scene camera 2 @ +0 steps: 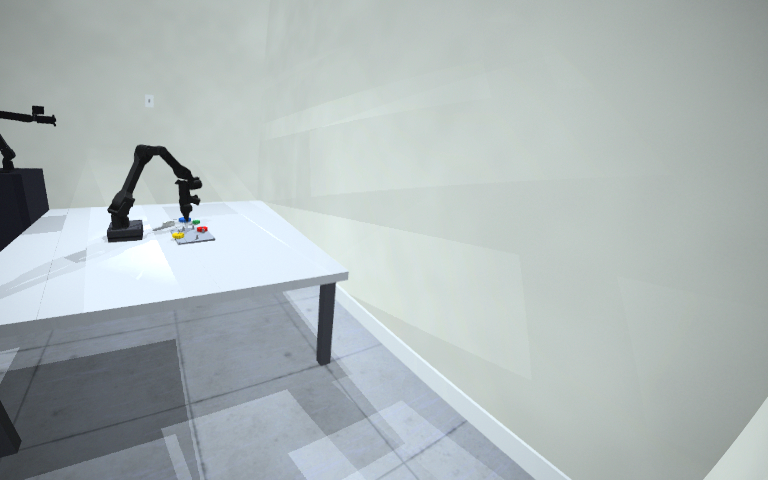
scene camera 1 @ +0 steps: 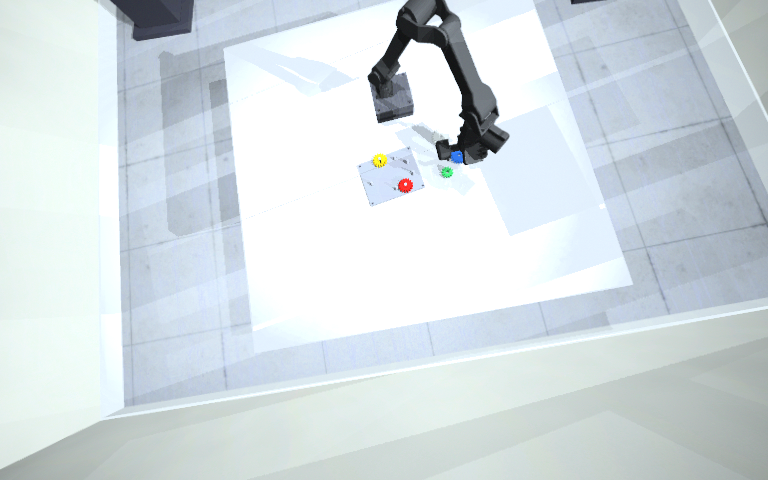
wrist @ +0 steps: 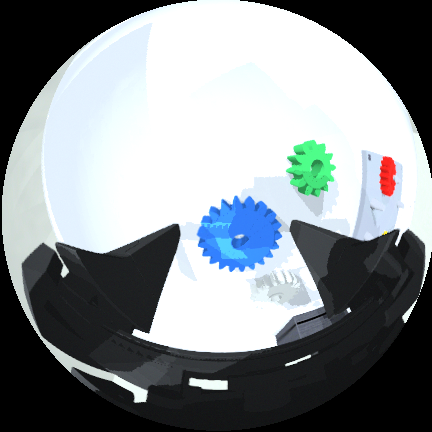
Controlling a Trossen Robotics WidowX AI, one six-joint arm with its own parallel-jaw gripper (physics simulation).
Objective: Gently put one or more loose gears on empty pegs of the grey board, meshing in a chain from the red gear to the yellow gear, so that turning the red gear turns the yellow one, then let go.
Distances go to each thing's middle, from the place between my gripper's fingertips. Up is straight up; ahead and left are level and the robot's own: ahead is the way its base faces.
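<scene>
The blue gear point(wrist: 216, 234) has my gripper 1 cm past it. Counted from my hand, the green gear point(wrist: 308, 153) is 5 cm ahead and 5 cm to the right, while the grey board point(scene camera 1: 385, 178) is 26 cm to the right, 5 cm ahead and 1 cm below. Then there is the white gear point(wrist: 275, 289), which I find 6 cm to the right of my hand and 9 cm behind it.
</scene>
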